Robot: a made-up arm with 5 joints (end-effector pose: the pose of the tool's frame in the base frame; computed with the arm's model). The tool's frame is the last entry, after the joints. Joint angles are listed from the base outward.
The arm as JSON. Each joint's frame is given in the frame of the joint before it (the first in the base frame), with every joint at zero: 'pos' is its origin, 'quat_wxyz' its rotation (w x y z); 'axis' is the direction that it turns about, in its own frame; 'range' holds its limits. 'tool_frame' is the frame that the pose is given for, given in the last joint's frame.
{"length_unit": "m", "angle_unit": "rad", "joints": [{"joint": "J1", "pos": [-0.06, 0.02, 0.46], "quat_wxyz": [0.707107, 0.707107, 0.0, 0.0], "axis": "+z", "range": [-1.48, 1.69]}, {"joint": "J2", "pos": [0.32, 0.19, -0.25], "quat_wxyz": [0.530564, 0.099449, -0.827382, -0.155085], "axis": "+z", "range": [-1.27, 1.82]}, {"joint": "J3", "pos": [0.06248, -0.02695, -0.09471], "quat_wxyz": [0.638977, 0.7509, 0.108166, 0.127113], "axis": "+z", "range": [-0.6, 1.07]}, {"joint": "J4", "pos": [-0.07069, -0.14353, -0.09], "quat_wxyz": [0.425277, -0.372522, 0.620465, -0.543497], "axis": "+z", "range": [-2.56, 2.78]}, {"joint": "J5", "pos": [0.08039, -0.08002, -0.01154], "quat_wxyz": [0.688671, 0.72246, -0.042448, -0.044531], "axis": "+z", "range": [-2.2, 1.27]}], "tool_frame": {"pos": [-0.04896, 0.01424, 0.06], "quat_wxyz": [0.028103, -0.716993, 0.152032, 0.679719]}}
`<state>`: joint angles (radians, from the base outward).
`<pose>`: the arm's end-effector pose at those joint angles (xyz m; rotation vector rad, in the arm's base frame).
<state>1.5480 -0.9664 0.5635 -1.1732 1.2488</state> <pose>-0.1812 0.2412 0.9545 0.5842 -1.2615 -0.6996</pose>
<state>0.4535 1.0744 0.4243 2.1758 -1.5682</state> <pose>0.3751 0.3095 1.0447 0.9994 0.0489 -2.5088</pose>
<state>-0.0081 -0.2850 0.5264 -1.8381 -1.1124</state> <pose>0.3146 0.1682 0.6145 1.6083 -0.3281 -0.5764</pose>
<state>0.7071 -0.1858 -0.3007 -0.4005 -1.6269</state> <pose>0.3475 0.2205 0.8989 1.2206 -1.3028 2.0717</pose>
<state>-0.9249 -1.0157 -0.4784 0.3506 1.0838</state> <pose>0.5225 0.2874 0.1525 -0.2705 -0.9270 -1.2272</pose>
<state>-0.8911 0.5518 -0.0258 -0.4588 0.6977</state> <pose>0.3163 0.1835 0.1150 -0.7337 0.0110 0.5579</pose>
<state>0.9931 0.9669 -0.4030 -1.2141 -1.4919</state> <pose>0.0659 0.1291 0.9041 0.6635 -0.3854 0.8310</pose>
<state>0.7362 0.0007 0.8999 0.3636 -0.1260</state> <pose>0.2470 -0.0139 0.8919 -0.7629 -2.3445 -0.5263</pose>
